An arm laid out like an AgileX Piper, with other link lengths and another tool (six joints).
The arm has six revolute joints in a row. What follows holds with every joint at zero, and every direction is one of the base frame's. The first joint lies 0.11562 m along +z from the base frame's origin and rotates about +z. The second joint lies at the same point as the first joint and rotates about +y. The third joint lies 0.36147 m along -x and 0.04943 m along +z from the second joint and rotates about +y. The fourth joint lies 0.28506 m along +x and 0.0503 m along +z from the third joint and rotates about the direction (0.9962, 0, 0.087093). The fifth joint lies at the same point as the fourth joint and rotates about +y. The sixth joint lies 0.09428 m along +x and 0.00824 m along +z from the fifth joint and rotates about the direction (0.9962, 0, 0.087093). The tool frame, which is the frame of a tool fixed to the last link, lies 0.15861 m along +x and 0.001 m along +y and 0.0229 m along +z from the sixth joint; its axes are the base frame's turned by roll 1.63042, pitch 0.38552 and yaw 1.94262 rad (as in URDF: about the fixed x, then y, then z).
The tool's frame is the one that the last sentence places.
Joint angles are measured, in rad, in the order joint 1, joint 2, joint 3, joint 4, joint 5, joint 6. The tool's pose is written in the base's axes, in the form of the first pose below.
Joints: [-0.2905 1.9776 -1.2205 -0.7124 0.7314 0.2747]
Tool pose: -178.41, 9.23, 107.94, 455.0, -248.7, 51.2
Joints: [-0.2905 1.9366 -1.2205 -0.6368 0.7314 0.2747]
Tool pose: 177.70, 7.61, 104.74, 455.5, -238.8, 65.8
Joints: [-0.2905 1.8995 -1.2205 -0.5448 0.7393 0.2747]
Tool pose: 174.10, 4.85, 101.12, 454.0, -226.3, 77.1
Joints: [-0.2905 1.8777 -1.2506 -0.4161 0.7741 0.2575]
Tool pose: 170.93, 0.33, 97.14, 456.7, -210.2, 87.7
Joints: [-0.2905 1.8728 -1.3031 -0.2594 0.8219 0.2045]
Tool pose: 168.43, -5.71, 94.90, 466.0, -188.5, 96.9
